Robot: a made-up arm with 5 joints. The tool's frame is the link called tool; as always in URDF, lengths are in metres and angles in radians. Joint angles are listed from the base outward. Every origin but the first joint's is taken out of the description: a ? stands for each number. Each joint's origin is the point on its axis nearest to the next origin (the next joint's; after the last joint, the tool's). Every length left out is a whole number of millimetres.
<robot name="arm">
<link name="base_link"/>
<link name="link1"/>
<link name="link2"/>
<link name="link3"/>
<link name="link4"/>
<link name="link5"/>
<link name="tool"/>
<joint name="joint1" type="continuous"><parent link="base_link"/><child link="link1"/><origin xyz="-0.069 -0.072 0.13" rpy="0 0 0"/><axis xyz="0 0 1"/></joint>
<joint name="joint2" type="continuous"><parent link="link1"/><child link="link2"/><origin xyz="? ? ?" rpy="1.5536 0.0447 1.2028"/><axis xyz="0 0 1"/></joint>
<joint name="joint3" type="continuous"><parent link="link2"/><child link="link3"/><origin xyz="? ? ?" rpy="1.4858 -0.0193 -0.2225"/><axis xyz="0 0 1"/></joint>
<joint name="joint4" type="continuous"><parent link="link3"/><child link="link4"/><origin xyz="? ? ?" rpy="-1.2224 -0.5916 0.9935"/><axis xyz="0 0 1"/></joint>
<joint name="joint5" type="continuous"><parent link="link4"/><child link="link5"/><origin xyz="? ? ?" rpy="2.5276 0.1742 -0.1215"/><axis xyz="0 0 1"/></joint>
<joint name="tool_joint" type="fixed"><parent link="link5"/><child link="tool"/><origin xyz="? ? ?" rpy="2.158 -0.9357 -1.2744"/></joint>
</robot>
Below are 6 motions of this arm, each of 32 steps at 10 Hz.
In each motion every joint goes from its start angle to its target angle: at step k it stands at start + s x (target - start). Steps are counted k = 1, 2, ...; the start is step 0. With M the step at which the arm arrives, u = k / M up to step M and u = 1 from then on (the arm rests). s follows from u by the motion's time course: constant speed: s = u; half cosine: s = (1 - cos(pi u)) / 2; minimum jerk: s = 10 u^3 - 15 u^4 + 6 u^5.
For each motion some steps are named. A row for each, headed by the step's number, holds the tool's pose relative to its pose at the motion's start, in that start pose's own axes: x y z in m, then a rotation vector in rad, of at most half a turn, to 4 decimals.
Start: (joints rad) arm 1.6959 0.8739 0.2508 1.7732 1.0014
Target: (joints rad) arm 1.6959 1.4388 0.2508 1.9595 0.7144
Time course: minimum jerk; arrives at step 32
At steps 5, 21, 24, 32:
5: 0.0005 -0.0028 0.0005 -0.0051 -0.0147 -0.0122
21: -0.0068 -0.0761 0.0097 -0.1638 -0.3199 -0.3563
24: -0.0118 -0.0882 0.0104 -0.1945 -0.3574 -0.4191
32: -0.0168 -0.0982 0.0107 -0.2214 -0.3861 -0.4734

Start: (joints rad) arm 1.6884 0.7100 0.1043 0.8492 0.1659
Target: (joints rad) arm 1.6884 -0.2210 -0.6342 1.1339 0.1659
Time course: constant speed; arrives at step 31
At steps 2, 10, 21, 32:
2: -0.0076 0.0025 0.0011 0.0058 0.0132 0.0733
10: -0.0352 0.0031 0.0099 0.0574 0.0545 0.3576
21: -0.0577 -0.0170 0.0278 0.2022 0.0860 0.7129
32: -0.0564 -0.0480 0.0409 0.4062 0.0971 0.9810

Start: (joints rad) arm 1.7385 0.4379 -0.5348 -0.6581 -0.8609
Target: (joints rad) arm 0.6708 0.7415 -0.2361 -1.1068 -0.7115
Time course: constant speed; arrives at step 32
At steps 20, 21, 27, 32:
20: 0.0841 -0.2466 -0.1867 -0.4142 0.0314 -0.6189
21: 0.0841 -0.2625 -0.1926 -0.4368 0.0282 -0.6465
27: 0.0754 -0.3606 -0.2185 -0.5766 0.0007 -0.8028
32: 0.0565 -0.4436 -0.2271 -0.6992 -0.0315 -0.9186

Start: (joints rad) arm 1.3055 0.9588 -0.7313 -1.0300 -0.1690
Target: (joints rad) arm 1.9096 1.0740 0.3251 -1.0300 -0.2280
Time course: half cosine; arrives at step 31
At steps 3, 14, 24, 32:
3: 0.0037 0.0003 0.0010 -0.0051 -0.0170 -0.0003
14: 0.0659 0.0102 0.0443 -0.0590 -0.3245 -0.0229
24: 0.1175 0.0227 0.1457 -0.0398 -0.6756 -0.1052
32: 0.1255 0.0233 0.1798 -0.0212 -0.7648 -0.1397

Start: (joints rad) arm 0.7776 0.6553 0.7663 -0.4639 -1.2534
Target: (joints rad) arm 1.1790 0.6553 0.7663 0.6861 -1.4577
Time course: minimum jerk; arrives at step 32
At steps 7, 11, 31, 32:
7: -0.0052 -0.0099 0.0041 -0.0495 -0.0174 0.0628
11: -0.0139 -0.0320 0.0129 -0.1535 -0.0602 0.1911
31: -0.0166 -0.1590 0.0702 -0.7200 -0.3876 0.7751
32: -0.0166 -0.1591 0.0702 -0.7202 -0.3878 0.7753

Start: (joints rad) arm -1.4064 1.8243 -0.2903 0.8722 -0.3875
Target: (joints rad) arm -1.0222 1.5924 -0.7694 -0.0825 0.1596
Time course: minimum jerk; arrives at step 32
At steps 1, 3, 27, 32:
1: 0.0000 0.0000 0.0000 0.0006 -0.0001 -0.0001
3: -0.0002 0.0005 0.0011 0.0136 -0.0016 -0.0029
27: -0.1068 -0.1053 0.2138 1.8557 -0.2218 0.0719
32: -0.1138 -0.1141 0.2178 1.9094 -0.2295 0.0932

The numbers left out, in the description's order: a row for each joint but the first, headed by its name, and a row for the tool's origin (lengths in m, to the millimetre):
joint2: -0.113 0.039 0
joint3: 0.03 0.166 0
joint4: 0.045 -0.251 0
joint5: 0.011 -0.056 0
tool: 0.029 0.088 0

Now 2 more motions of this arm.
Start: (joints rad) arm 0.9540 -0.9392 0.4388 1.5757 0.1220
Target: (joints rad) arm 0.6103 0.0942 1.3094 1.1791 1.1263
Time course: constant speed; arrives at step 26
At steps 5, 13, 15, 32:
5: 0.0111 -0.0088 -0.0140 0.2634 0.2912 -0.2795
13: 0.0422 -0.0401 -0.0422 0.7279 0.7053 -0.7786
15: 0.0504 -0.0525 -0.0526 0.8499 0.7965 -0.9137
32: 0.0596 -0.1462 -0.1472 1.5406 1.1672 -1.7452

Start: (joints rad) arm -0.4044 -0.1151 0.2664 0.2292 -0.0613
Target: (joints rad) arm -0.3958 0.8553 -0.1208 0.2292 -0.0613
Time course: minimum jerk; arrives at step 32
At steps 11, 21, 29, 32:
11: -0.0169 0.0032 0.0258 -0.0129 -0.2286 0.0137
21: -0.0739 0.0178 0.0497 -0.1208 -0.7733 0.0625
29: -0.0950 0.0253 0.0429 -0.1951 -0.9817 0.0835
32: -0.0957 0.0256 0.0426 -0.1978 -0.9884 0.0842

